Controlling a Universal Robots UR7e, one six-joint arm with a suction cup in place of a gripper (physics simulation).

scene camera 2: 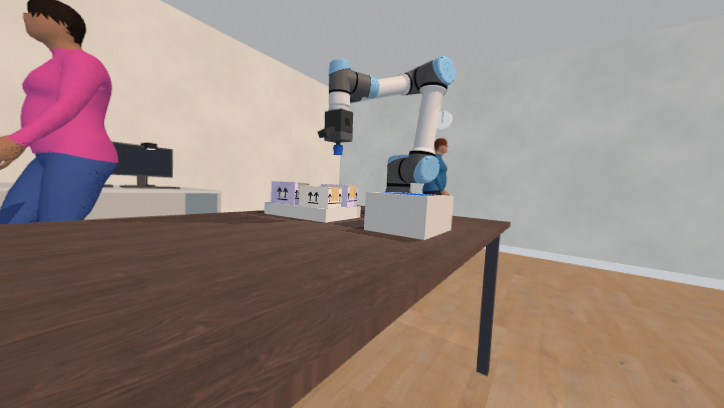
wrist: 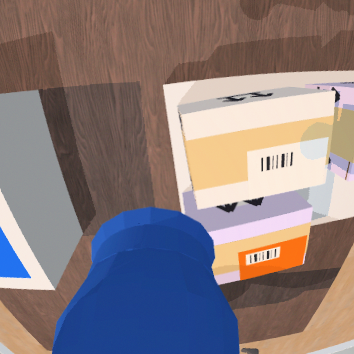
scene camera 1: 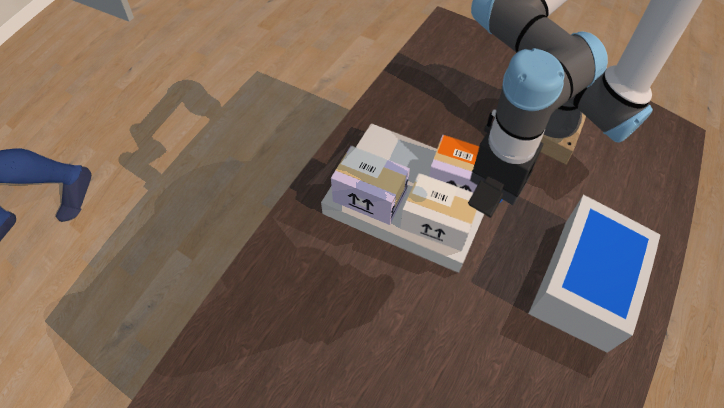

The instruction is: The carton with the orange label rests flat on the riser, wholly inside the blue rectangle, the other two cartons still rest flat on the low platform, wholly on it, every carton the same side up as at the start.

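Pixels of known places: hand at its tool point: [scene camera 2: 337, 154] [wrist: 153, 260]; arm's base at its link origin: [scene camera 1: 552, 114].
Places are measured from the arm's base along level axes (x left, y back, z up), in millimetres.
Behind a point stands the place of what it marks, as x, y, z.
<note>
The orange-label carton [scene camera 1: 453, 169] @(-110, -354, 76) [scene camera 2: 351, 195] @(-33, -311, 36) [wrist: 250, 217] @(-89, -360, 70), lavender with tan tape, rests flat on the low platform [scene camera 1: 405, 242] @(-125, -498, -27) [scene camera 2: 303, 210] @(-106, -496, -26) [wrist: 176, 130] @(-17, -428, -11). A white carton [scene camera 1: 438, 215] @(-84, -457, 65) [scene camera 2: 314, 196] @(-76, -471, 28) [wrist: 225, 155] @(-55, -424, 66) and a lavender carton with a pale label [scene camera 1: 367, 190] @(-223, -494, 76) [scene camera 2: 282, 193] @(-234, -501, 29) [wrist: 345, 135] @(-177, -446, 62) also rest flat there, arrows upward. The riser [scene camera 1: 582, 321] @(273, -470, 19) [scene camera 2: 395, 215] @(280, -470, -2) [wrist: 30, 150] @(167, -407, -7) stands apart, its blue rectangle [scene camera 1: 607, 263] @(262, -351, 61) [scene camera 2: 412, 194] @(258, -335, 59) [wrist: 10, 260] @(197, -284, 61) bare. My gripper [scene camera 2: 337, 150] [wrist: 152, 225], a blue suction cup, is open, holding no carton, high above the platform's riser side. In scene camera 1 the wrist housing mostly hides the cup.
The arm's base [scene camera 1: 562, 126] @(39, -51, 30) [scene camera 2: 398, 174] @(37, -71, 139) stands behind the platform and riser on the dark wooden table [scene camera 1: 303, 314] @(-210, -735, -59) [scene camera 2: 177, 283] @(292, -1016, -59). The white carton stands close beside both lavender cartons. A person in pink [scene camera 2: 68, 96] is at the left, another in blue [scene camera 2: 441, 169] behind the arm.
</note>
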